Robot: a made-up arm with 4 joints.
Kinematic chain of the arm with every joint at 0, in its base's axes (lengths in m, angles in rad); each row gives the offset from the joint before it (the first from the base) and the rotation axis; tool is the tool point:
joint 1: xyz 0 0 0.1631 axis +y
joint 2: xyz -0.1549 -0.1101 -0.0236 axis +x
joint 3: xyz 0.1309 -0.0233 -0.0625 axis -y
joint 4: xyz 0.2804 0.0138 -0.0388 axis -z
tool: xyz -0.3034 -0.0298 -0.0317
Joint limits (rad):
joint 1: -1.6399..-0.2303
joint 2: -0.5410..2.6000
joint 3: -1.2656..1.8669
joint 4: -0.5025..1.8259
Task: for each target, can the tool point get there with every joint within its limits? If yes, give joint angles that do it. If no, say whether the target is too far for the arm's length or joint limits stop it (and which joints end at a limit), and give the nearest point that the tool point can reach.
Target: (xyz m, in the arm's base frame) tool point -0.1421 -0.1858 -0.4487
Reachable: no: joint limits stop it (at a limit: joint 1, joint 2, joint 3, joint 4) | nearest point 0.1244 -0.0644 -0.3354 | short by 0.314 m
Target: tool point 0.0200 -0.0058 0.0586
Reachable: yes | joints -1.0222 0.9330 -0.5213 0.2066
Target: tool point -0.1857 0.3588 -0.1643
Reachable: no: joint limits stop it (at a limit: joint 1, joint 3) | nearest point 0.0382 0.2759 -0.0659 | short by 0.258 m
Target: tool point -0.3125 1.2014 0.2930
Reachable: no: too far | nearest point -0.0992 0.3645 0.2043 | short by 0.868 m
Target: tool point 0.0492 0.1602 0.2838
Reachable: yes | joints -0.7386 0.0773 1.0952 1.3071
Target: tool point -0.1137 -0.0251 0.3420
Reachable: yes | joints -0.9794 1.4994 0.6391 0.9666
